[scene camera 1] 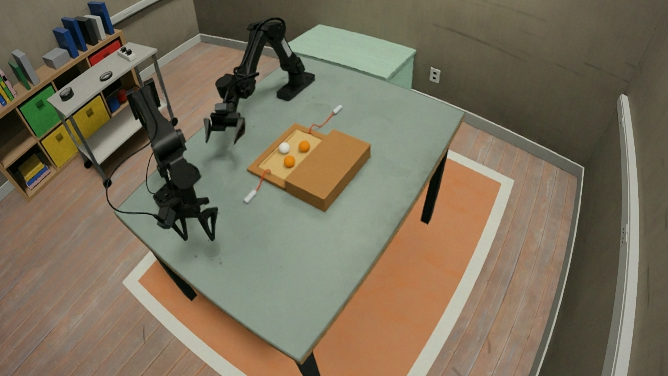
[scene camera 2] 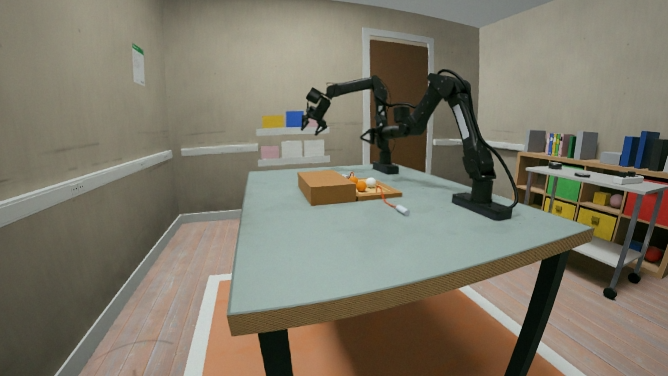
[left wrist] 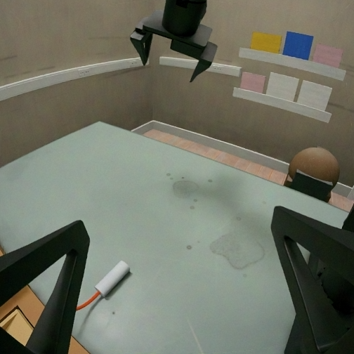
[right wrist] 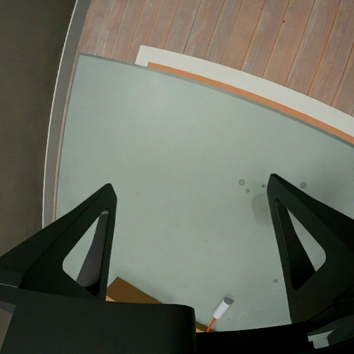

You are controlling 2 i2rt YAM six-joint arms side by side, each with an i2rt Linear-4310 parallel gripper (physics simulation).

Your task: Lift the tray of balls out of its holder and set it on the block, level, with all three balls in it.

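Seen in the pictures: left gripper, fingertip midpoint: [scene camera 1: 219,142] [scene camera 2: 366,136]; right gripper, fingertip midpoint: [scene camera 1: 199,240] [scene camera 2: 308,132]; left arm's base, origin of the base link: [scene camera 1: 296,84] [scene camera 2: 480,203]; right arm's base, origin of the base link: [scene camera 2: 385,165].
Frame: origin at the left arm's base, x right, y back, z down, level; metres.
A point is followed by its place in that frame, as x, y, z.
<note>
A shallow tray [scene camera 1: 273,159] @(0.404, -0.204, 0.012) with a pale inside lies level in its tan holder [scene camera 1: 275,181] @(0.488, -0.282, 0.002) on the table. A white ball [scene camera 1: 284,147] @(0.364, -0.227, -0.022) [scene camera 2: 370,182] @(0.338, -0.225, -0.012) and two orange balls, one [scene camera 1: 304,146] @(0.323, -0.283, -0.020) and another [scene camera 1: 289,161] @(0.408, -0.283, -0.021), rest in it. Orange cords with white handles, one [scene camera 1: 250,196] @(0.582, -0.250, 0.002) [left wrist: 113,278] [right wrist: 222,308] and another [scene camera 1: 337,109] @(0.063, -0.251, 0.003) [scene camera 2: 402,210] @(0.048, -0.255, 0.006), extend from opposite sides onto the table. The brown block [scene camera 1: 327,167] @(0.383, -0.417, -0.041) [scene camera 2: 320,187] @(0.216, -0.450, -0.038) [right wrist: 131,291] stands against the holder. My left gripper [scene camera 1: 222,139] @(0.569, -0.147, -0.178) [left wrist: 176,225] and right gripper [scene camera 1: 199,239] @(0.868, -0.358, -0.188) [scene camera 2: 310,131] @(0.868, -0.358, -0.188) [right wrist: 191,181] are open, empty and above the table, apart from the handles.
The green-grey table [scene camera 1: 280,250] @(0.683, -0.447, 0.019) [scene camera 2: 310,250] @(-0.084, -0.545, 0.019) carries both arm bases. A mint cabinet [scene camera 1: 355,47] stands beyond its back edge. A grey cart [scene camera 1: 90,75] [scene camera 2: 600,179] and a wooden bookshelf [scene camera 1: 37,85] stand off to the table's side.
</note>
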